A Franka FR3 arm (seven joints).
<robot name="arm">
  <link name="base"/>
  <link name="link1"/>
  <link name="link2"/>
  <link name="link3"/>
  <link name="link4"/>
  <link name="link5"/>
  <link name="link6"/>
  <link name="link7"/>
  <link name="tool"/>
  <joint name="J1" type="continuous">
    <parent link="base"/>
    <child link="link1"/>
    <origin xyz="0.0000 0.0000 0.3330" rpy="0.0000 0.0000 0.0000"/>
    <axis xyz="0 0 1"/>
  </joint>
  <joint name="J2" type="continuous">
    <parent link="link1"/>
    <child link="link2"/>
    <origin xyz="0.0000 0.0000 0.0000" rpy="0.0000 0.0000 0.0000"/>
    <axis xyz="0 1 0"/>
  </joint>
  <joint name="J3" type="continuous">
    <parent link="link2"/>
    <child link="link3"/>
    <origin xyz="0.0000 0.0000 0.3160" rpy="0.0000 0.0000 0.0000"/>
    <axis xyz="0 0 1"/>
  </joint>
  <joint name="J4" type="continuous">
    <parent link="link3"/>
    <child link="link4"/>
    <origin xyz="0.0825 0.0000 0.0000" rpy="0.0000 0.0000 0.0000"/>
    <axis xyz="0 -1 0"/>
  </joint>
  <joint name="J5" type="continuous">
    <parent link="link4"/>
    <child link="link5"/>
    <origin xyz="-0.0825 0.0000 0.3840" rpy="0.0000 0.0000 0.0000"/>
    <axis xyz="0 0 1"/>
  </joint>
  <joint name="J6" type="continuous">
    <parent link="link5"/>
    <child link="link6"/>
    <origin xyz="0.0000 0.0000 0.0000" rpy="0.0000 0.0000 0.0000"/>
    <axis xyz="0 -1 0"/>
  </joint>
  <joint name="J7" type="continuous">
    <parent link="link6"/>
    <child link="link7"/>
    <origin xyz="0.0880 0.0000 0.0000" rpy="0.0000 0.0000 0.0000"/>
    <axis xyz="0 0 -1"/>
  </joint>
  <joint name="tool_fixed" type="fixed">
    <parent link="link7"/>
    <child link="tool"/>
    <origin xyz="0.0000 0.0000 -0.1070" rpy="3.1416 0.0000 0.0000"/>
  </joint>
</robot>
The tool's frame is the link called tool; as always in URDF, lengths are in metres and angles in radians. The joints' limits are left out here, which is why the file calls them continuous.
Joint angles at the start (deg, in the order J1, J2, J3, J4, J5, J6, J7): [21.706 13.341 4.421 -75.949 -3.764 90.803 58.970]
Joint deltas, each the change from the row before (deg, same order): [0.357 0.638 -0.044 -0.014 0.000 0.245 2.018]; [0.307 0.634 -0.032 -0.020 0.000 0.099 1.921]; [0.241 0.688 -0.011 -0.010 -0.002 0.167 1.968]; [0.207 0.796 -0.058 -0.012 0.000 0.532 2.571]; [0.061 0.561 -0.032 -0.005 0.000 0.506 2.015]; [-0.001 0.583 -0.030 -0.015 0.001 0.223 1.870]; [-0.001 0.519 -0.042 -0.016 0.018 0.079 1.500]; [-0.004 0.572 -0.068 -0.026 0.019 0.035 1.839]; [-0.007 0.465 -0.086 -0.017 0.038 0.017 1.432]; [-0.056 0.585 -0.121 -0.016 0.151 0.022 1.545]
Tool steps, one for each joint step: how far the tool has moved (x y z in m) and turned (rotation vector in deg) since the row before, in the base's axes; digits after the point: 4 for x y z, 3 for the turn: [0.0017 0.0045 -0.0067 -0.061 0.316 -1.689]; [0.0015 0.0040 -0.0070 -0.146 0.446 -1.638]; [0.0020 0.0036 -0.0074 -0.146 0.418 -1.728]; [0.0033 0.0034 -0.0082 -0.036 0.160 -2.393]; [0.0028 0.0017 -0.0056 0.035 -0.016 -1.960]; [0.0027 0.0009 -0.0064 -0.115 0.269 -1.888]; [0.0022 0.0005 -0.0059 -0.159 0.357 -1.537]; [0.0024 0.0003 -0.0067 -0.225 0.429 -1.905]; [0.0020 -0.0001 -0.0054 -0.187 0.360 -1.520]; [0.0026 -0.0005 -0.0068 -0.157 0.501 -1.725]
